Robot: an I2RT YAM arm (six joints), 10 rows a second.
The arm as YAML. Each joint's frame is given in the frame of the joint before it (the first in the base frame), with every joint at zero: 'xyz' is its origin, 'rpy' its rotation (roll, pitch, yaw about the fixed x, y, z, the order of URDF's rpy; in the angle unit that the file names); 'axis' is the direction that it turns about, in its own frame. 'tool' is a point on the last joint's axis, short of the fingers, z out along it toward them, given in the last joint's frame.
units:
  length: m
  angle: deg
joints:
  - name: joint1
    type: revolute
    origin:
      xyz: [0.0, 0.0, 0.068]
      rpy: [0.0, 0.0, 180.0]
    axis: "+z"
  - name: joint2
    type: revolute
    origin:
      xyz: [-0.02, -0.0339, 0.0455]
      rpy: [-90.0, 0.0, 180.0]
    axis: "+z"
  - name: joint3
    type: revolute
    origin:
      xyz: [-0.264, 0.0, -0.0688]
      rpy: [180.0, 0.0, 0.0]
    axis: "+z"
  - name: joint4
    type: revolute
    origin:
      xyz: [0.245, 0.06, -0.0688]
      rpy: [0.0, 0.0, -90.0]
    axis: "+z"
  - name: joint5
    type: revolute
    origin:
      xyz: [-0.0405, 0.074, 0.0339]
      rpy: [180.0, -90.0, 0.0]
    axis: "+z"
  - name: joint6
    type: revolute
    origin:
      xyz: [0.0, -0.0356, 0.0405]
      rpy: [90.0, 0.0, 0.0]
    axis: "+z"
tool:
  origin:
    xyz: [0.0, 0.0, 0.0]
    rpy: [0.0, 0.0, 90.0]
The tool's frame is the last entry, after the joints.
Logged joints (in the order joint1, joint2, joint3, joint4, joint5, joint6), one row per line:
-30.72, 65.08, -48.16, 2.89, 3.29, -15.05
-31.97, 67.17, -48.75, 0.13, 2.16, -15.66
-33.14, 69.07, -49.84, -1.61, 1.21, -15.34
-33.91, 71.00, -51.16, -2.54, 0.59, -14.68
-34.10, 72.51, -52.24, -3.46, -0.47, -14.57
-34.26, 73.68, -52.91, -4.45, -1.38, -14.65
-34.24, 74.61, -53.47, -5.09, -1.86, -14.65
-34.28, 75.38, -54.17, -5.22, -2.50, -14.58
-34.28, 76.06, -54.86, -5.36, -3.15, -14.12
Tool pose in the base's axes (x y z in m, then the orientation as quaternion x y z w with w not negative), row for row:
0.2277, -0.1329, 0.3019, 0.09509, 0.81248, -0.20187, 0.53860
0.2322, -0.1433, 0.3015, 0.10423, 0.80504, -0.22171, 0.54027
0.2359, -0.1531, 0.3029, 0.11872, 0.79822, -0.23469, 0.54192
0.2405, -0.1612, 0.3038, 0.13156, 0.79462, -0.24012, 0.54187
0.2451, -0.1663, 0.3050, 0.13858, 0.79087, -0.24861, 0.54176
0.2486, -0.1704, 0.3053, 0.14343, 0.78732, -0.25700, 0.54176
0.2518, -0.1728, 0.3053, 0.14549, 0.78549, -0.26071, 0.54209
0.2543, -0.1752, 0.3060, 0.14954, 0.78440, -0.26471, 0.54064
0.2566, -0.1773, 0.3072, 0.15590, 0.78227, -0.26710, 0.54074
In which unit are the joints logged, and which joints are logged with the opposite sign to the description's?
The joints are logged in degrees. Opposite sign: joint3, joint4, joint5.
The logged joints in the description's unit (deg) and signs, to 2 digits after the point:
-30.72, 65.08, 48.16, -2.89, -3.29, -15.05
-31.97, 67.17, 48.75, -0.13, -2.16, -15.66
-33.14, 69.07, 49.84, 1.61, -1.21, -15.34
-33.91, 71.00, 51.16, 2.54, -0.59, -14.68
-34.10, 72.51, 52.24, 3.46, 0.47, -14.57
-34.26, 73.68, 52.91, 4.45, 1.38, -14.65
-34.24, 74.61, 53.47, 5.09, 1.86, -14.65
-34.28, 75.38, 54.17, 5.22, 2.50, -14.58
-34.28, 76.06, 54.86, 5.36, 3.15, -14.12

